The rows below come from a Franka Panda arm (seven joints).
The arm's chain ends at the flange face. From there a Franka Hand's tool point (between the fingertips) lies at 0.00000 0.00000 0.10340 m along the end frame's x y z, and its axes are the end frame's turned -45 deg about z.
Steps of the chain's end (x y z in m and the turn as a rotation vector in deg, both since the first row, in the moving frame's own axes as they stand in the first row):
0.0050 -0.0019 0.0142 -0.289 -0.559 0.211
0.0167 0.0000 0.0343 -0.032 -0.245 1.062
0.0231 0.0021 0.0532 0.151 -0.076 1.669
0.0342 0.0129 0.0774 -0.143 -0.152 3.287
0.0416 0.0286 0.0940 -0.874 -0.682 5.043
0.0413 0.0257 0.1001 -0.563 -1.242 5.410
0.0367 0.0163 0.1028 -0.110 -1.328 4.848
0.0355 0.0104 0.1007 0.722 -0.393 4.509
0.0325 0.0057 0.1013 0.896 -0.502 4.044
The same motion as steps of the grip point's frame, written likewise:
0.0038 0.0018 0.0142 0.191 -0.600 0.211
0.0115 0.0115 0.0343 0.151 -0.196 1.062
0.0149 0.0175 0.0532 0.161 0.053 1.669
0.0147 0.0333 0.0774 0.006 -0.209 3.287
0.0072 0.0498 0.0940 -0.136 -1.100 5.043
0.0088 0.0464 0.1001 0.480 -1.276 5.410
0.0127 0.0358 0.1028 0.861 -1.017 4.848
0.0182 0.0311 0.1007 0.788 0.233 4.509
0.0195 0.0252 0.1013 0.989 0.279 4.044

